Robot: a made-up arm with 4 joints. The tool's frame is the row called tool.
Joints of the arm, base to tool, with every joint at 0 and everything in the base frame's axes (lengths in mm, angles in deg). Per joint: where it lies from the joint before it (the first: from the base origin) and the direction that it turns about. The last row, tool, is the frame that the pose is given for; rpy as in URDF.
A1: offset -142 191 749 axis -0.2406 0.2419 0.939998
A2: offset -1 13 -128 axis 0 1 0
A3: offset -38 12 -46 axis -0.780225 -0.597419 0.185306
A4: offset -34 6 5 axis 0 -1 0
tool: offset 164 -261 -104 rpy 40.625 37.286 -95.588
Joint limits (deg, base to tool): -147.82..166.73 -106..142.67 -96.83..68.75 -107.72..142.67
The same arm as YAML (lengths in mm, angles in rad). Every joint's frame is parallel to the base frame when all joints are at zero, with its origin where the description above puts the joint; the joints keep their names.
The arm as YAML. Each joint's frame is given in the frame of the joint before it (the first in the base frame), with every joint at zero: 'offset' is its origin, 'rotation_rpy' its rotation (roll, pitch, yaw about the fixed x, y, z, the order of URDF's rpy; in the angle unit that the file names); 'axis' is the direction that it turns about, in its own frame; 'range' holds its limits. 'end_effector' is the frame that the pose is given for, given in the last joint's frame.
length_unit: mm
angle_unit: rad
chain:
  - id: A1
    offset: [-142.0, 191.0, 749.0]
    rotation_rpy: [0.0, 0.0, 0.0]
    axis: [-0.2406, 0.2419, 0.939998]
    range: [-2.5799, 2.91]
  - id: A2
    offset: [-1.0, 13.0, -128.0]
    rotation_rpy: [0.0, 0.0, 0.0]
    axis: "+y"
    range: [-1.85, 2.4901]
  - id: A3
    offset: [-38.0, 12.0, -46.0]
    rotation_rpy: [0.0, 0.0, 0.0]
    axis: [-0.780225, -0.597419, 0.185306]
    range: [-1.69, 1.1999]
  - id: A4
    offset: [-34.0, 6.0, 5.0]
    rotation_rpy: [0.0, 0.0, 0.0]
    axis: "-y"
    range: [-1.8801, 2.4901]
end_effector:
  offset: [164.0, -261.0, -104.0]
  rotation_rpy: [0.709, 0.6508, -1.6683]

